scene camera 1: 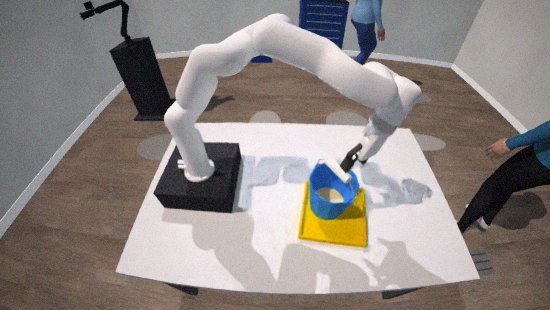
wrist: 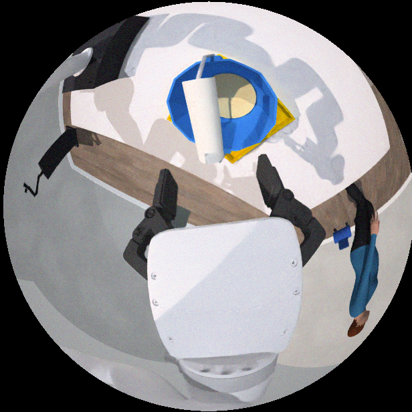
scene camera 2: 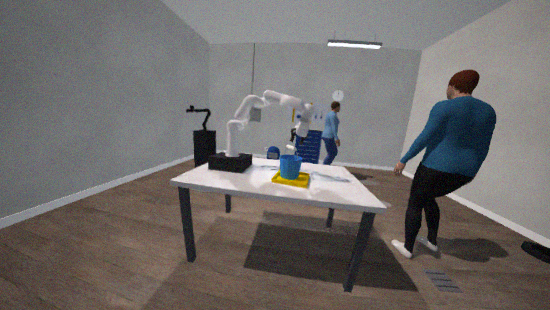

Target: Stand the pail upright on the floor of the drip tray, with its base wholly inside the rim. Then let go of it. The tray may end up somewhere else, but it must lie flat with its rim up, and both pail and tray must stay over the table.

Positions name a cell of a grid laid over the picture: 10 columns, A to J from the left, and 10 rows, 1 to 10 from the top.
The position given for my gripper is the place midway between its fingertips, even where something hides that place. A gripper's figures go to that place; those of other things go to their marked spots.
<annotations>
My gripper (scene camera 1: G6): 69 cm from the lens. A yellow drip tray (scene camera 1: G8) is 89 cm from the lens.
</annotations>
